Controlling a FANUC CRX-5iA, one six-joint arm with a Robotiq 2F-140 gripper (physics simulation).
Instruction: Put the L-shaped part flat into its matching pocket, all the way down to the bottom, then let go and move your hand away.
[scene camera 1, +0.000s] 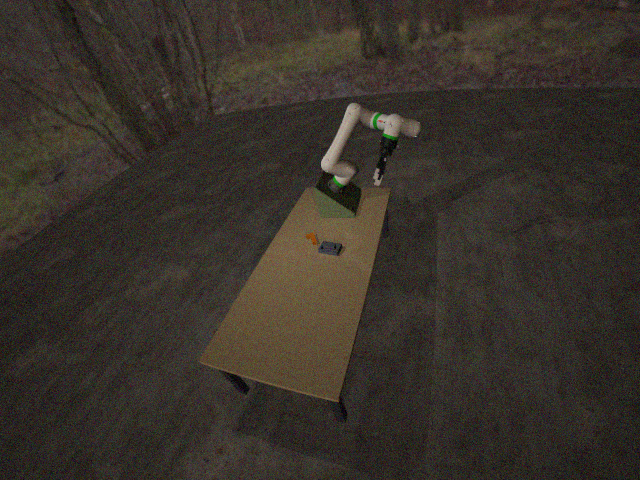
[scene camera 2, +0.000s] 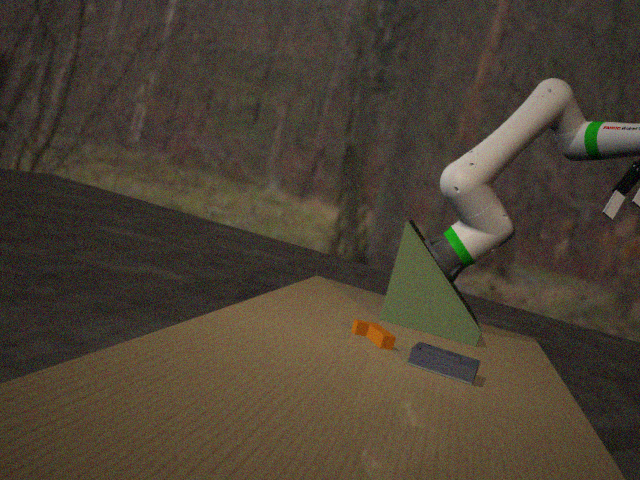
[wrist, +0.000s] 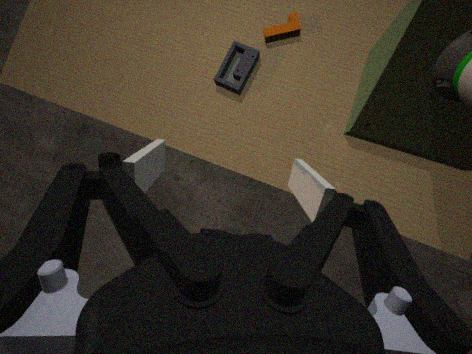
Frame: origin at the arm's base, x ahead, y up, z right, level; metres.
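Where they show: gripper, between the fingertips: (scene camera 1: 375, 182) (scene camera 2: 621, 211) (wrist: 229, 163); arm's base, origin of its link: (scene camera 1: 335, 186) (scene camera 2: 437, 261).
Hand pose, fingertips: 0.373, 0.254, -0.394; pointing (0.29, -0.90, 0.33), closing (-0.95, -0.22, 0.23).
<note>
Each offset is from my fingertips to the centre of the thing, as dx, dy, dz. Level surfaces: height alone.
The orange L-shaped part @(+0.081, -0.422, +0.483) (scene camera 1: 312, 238) (scene camera 2: 374, 333) (wrist: 283, 30) lies on the table, beside and apart from the pocket block. The dark grey-blue block @(+0.167, -0.419, +0.313) (scene camera 1: 330, 248) (scene camera 2: 443, 362) (wrist: 248, 63) with the pocket sits on the table; in the wrist view its recess shows empty, and in the scene camera 2 view the inside is hidden. My gripper (scene camera 1: 377, 178) (wrist: 229, 163) is wide open with nothing between its light finger pads. It hangs in the air near the table's side edge, well away from both the part and the block.
The green wedge-shaped stand (scene camera 1: 336, 205) (scene camera 2: 426, 302) (wrist: 382, 60) carries the arm's base at one end of the wooden table @(dy -0.437) (scene camera 1: 294, 310) (scene camera 2: 232, 392) (wrist: 125, 65). The part and the block lie near its front. Dark floor surrounds the table.
</note>
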